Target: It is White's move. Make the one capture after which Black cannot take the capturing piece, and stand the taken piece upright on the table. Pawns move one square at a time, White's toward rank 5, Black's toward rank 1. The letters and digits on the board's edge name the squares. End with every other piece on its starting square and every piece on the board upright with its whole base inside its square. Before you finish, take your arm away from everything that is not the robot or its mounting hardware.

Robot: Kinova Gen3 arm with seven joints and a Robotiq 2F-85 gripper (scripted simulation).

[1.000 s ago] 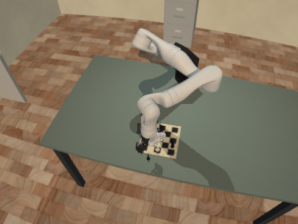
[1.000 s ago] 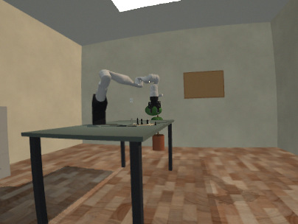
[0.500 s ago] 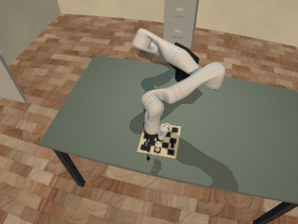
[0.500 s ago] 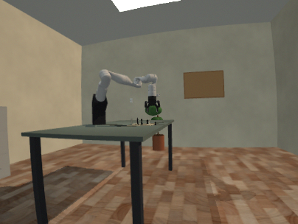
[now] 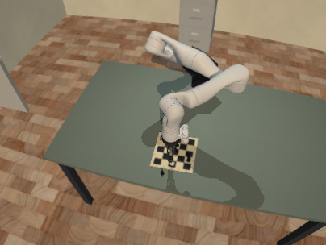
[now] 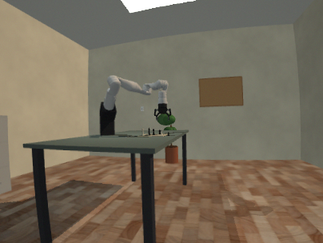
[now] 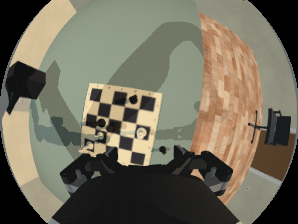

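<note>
Now: hand 10 mm past the white piece, 10 mm to the right of it and 100 mm above it. Also, from my hand: black piece (50 mm ahead, 30 mm to the right, 120 mm below); then white chess piece (160 mm behind, 70 mm to the right, 90 mm below); then chessboard (90 mm behind, 10 mm to the left, 130 mm below).
</note>
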